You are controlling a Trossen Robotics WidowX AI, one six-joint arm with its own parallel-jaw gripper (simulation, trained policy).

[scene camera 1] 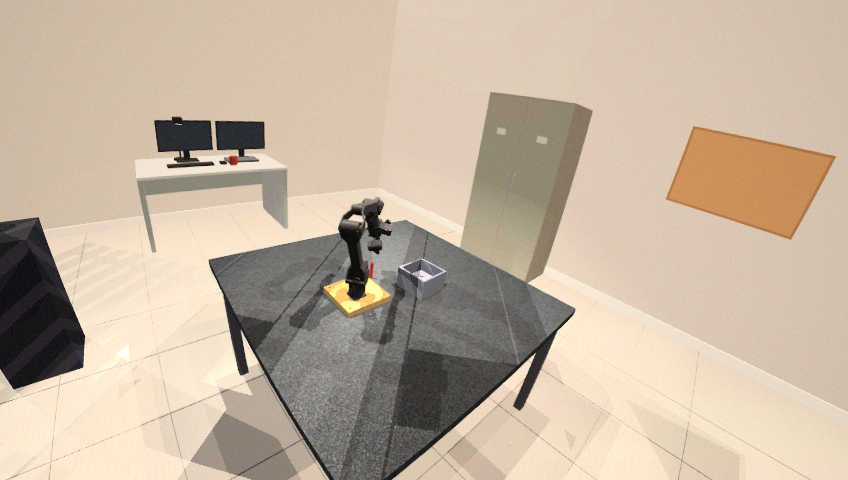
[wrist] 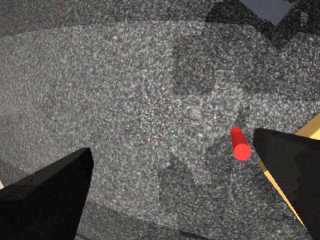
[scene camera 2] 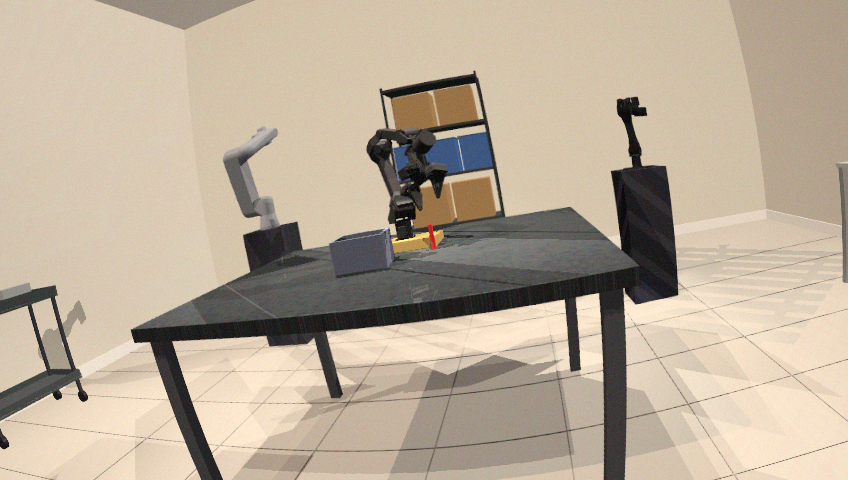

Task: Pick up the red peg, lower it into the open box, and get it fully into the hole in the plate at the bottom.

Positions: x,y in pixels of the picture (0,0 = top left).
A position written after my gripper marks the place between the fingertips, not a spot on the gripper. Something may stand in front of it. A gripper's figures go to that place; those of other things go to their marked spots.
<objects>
My gripper [scene camera 2: 429,204] is 167 cm from the lens. A grey box [scene camera 2: 371,250] is 154 cm from the lens.
</objects>
